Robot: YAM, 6 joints.
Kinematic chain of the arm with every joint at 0, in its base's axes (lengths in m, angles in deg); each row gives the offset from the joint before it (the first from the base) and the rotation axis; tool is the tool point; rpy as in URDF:
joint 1: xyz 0 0 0.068 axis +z
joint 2: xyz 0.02 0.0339 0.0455 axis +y
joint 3: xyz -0.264 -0.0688 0 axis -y
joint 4: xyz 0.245 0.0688 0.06 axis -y
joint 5: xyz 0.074 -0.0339 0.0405 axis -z
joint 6: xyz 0.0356 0 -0.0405 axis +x
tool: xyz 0 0 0 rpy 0 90 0
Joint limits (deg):
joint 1: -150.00..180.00
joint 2: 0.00..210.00
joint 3: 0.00..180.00
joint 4: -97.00..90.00
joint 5: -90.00..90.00
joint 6: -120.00..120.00
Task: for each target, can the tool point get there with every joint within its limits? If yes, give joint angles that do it. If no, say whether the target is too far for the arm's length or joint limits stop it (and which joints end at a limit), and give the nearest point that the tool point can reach.
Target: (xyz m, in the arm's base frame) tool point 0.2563 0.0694 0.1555
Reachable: yes | joints 18.43 81.69 31.61 8.97 25.24 33.07
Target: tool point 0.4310 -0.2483 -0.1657
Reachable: yes | joints -26.79 186.35 134.85 -29.69 50.23 -37.75
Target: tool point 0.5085 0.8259 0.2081
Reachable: no: too far | nearest point 0.3370 0.5473 0.1755 | short by 0.329 m
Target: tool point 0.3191 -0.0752 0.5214
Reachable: yes | joints -12.03 93.10 121.36 -41.28 11.46 38.13
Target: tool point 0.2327 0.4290 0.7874
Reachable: no: too far | nearest point 0.1798 0.3314 0.6275 | short by 0.195 m
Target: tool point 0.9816 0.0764 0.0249
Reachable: no: too far | nearest point 0.6413 0.0499 0.0563 | short by 0.343 m
